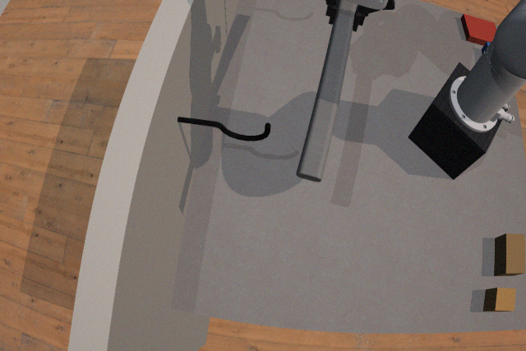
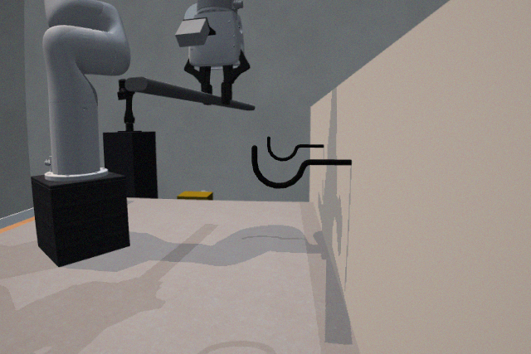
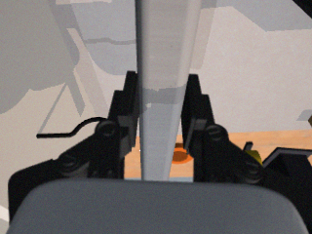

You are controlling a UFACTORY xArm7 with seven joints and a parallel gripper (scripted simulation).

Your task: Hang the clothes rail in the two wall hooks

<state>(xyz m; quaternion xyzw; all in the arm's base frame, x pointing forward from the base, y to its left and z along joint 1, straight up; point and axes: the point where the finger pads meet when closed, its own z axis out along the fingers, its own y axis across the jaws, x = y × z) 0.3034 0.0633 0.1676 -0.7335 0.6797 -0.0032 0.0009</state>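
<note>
Now: hand 10 mm above the clothes rail. Round my hand: red box 400 mm behind, 470 mm to the right, 310 mm below; beige wall 240 mm ahead, 50 mm to the left, 530 mm below.
</note>
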